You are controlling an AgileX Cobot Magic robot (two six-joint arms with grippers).
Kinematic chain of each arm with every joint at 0, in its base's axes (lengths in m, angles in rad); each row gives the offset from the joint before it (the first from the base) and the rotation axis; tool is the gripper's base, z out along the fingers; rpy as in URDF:
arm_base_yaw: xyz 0 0 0.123 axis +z
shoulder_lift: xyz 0 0 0 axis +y
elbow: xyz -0.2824 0 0.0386 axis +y
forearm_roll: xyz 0.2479 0 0.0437 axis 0.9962 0 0.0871
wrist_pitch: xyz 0 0 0 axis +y
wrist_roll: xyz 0.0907 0 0.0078 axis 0.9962 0 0.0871
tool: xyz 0 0 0 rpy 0 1.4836 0
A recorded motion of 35 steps. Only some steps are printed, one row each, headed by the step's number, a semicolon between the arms.
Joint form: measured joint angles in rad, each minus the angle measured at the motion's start. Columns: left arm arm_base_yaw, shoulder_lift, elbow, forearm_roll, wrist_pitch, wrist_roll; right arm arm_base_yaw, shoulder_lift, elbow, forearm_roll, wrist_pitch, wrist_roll.
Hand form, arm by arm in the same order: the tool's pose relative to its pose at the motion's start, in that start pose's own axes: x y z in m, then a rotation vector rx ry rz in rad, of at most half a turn. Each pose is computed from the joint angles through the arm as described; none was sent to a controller.
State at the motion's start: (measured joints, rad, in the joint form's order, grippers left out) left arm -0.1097 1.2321 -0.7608 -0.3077 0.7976 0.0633; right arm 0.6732 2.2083 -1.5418 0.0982 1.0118 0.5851
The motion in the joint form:
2: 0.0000 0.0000 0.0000 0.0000 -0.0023 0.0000; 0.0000 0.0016 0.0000 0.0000 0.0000 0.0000
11: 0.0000 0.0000 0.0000 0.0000 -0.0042 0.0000; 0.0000 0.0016 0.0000 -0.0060 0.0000 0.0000
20: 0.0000 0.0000 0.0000 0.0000 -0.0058 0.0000; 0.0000 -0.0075 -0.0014 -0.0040 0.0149 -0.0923
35: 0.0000 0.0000 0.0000 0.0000 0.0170 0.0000; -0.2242 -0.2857 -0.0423 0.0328 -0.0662 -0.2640
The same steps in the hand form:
2: -0.0002 0.0000 0.0000 -0.0001 -0.0023 0.0000; 0.0000 0.0000 0.0007 0.0009 0.0013 0.0001
11: -0.0004 0.0000 0.0000 -0.0003 -0.0042 0.0000; -0.0003 -0.0004 0.0007 0.0052 -0.0015 -0.0031
20: -0.0005 0.0000 0.0000 -0.0004 -0.0058 0.0000; 0.0009 -0.0006 -0.0034 0.0056 0.0037 -0.0951
35: 0.0015 -0.0001 0.0000 0.0011 0.0170 0.0000; -0.0353 -0.0724 -0.1390 -0.1889 -0.3678 -0.0521

